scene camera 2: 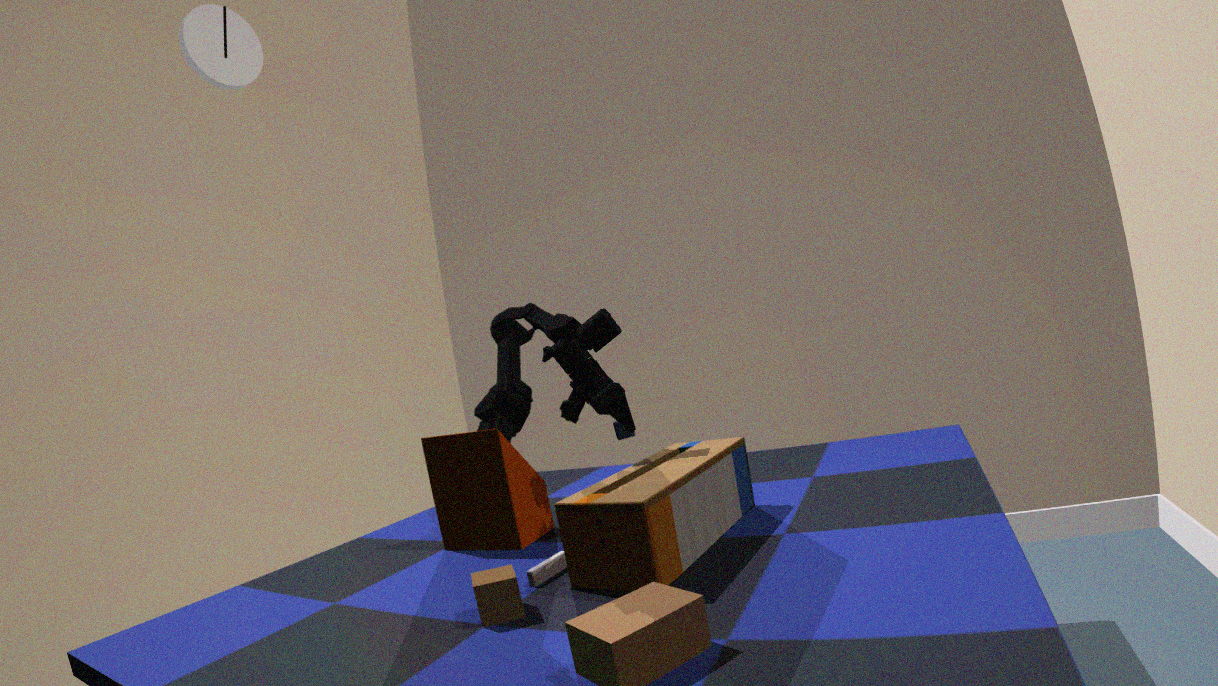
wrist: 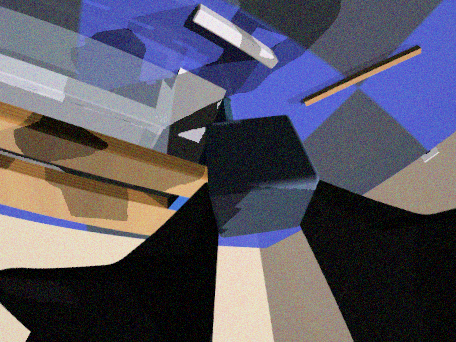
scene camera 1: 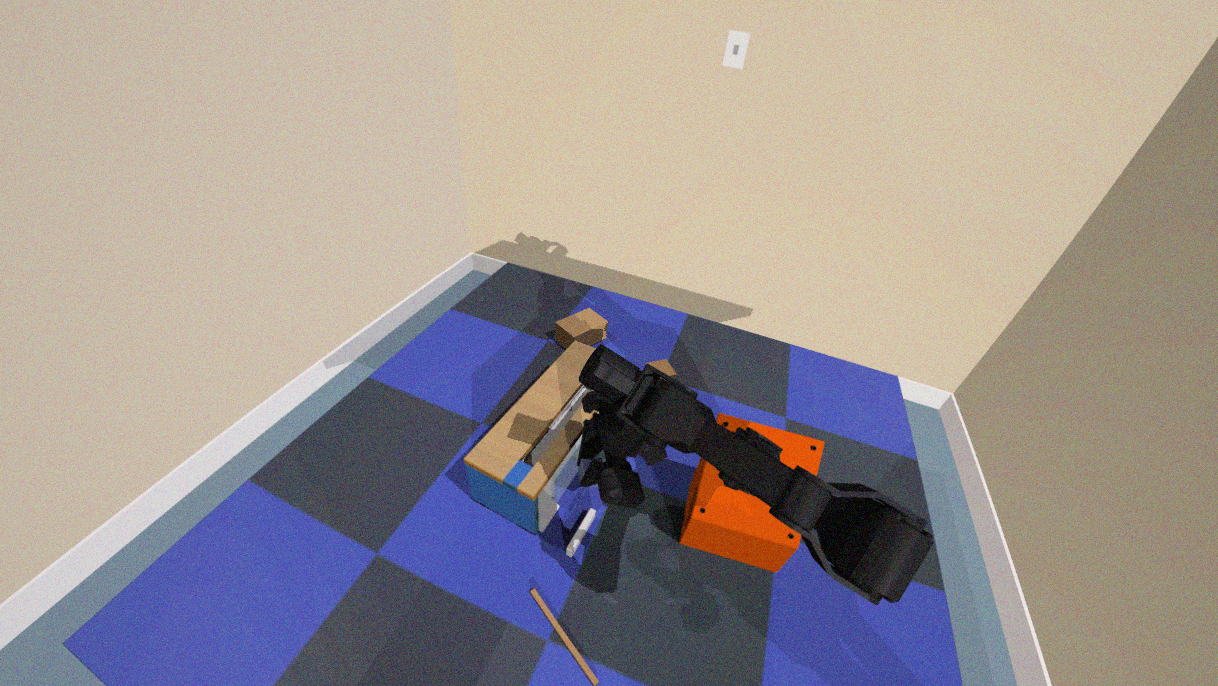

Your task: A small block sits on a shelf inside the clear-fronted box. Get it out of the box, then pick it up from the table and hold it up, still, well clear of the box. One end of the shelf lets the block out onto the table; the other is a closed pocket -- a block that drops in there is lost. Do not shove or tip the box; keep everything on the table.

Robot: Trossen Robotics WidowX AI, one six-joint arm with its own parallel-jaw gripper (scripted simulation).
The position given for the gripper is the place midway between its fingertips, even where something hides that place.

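Dark grey-blue block [wrist: 260, 178]. Thin wooden stick [wrist: 404, 55]. Box [scene camera 2: 649, 522], [wrist: 104, 138], [scene camera 1: 522, 467]. Scene camera 2 misses the stick, hidden by the box. The gripper [scene camera 1: 581, 475], [scene camera 2: 632, 430], [wrist: 251, 186].
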